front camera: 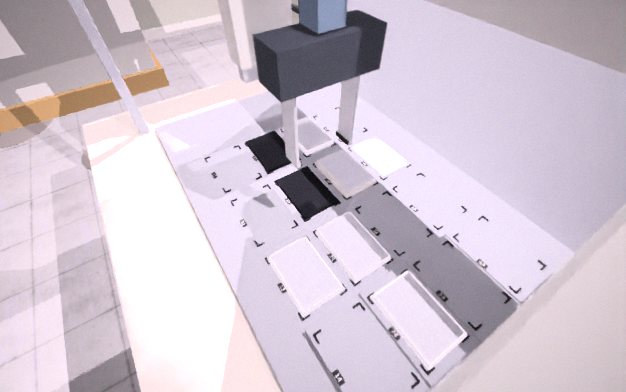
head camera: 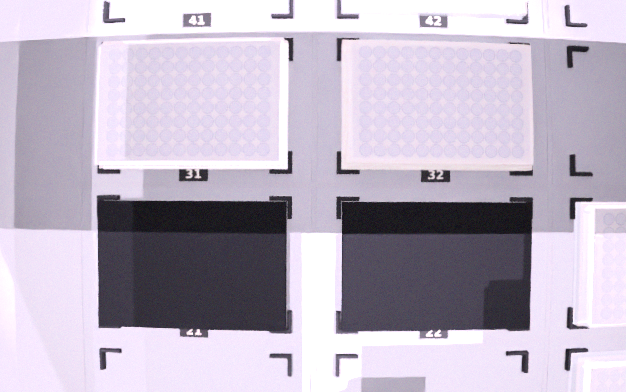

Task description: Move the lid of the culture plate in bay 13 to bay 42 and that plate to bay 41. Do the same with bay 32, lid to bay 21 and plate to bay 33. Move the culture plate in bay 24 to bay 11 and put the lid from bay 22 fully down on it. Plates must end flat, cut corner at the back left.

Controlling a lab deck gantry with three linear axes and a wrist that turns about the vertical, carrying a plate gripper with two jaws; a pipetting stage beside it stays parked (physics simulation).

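Seen in the pictures: gripper, fingertip midpoint: (front camera: 319, 150); robot's base, link origin: (front camera: 206, 159).
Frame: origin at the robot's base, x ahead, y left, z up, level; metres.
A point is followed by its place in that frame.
My gripper (front camera: 320, 152) @(z 0.158, x 0.276, y 0.150 m) hangs open and empty above the far part of the deck. It does not show in the head view. A white well plate (front camera: 305, 276) @(z 0.014, x 0.402, y 0.039 m) (head camera: 605, 377) @(z 0.014, x 0.344, y 0.074 m) lies in bay 13. A white slab, seemingly a lid (front camera: 381, 156) @(z 0.008, x 0.236, y 0.364 m) (head camera: 435, 7) @(z 0.008, x 0.227, y 0.323 m), lies in bay 42. A well plate (front camera: 346, 173) @(z 0.014, x 0.241, y 0.252 m) (head camera: 435, 105) @(z 0.014, x 0.223, y 0.254 m) lies flat in bay 32. Flat dark lids lie in bay 21, the far dark lid (front camera: 269, 151) @(z 0.008, x 0.069, y 0.142 m) (head camera: 192, 270) @(z 0.008, x 0.066, y 0.147 m), and in bay 22, the near dark lid (front camera: 307, 193) @(z 0.008, x 0.238, y 0.147 m) (head camera: 425, 270) @(z 0.008, x 0.219, y 0.148 m). A white plate (front camera: 417, 320) @(z 0.029, x 0.563, y 0.141 m) lies in bay 24. Cut corners are unclear.
Another well plate (front camera: 310, 135) @(z 0.014, x 0.078, y 0.258 m) (head camera: 192, 105) @(z 0.014, x 0.068, y 0.254 m) lies in bay 31, and a white plate (front camera: 352, 246) @(z 0.014, x 0.400, y 0.144 m) (head camera: 607, 270) @(z 0.014, x 0.342, y 0.147 m) in bay 23. The corner marks of bays 11, 33 and 41 are visible. A tall wall (front camera: 500, 125) @(z 0.146, x 0.398, y 0.500 m) borders the bay 4x row.
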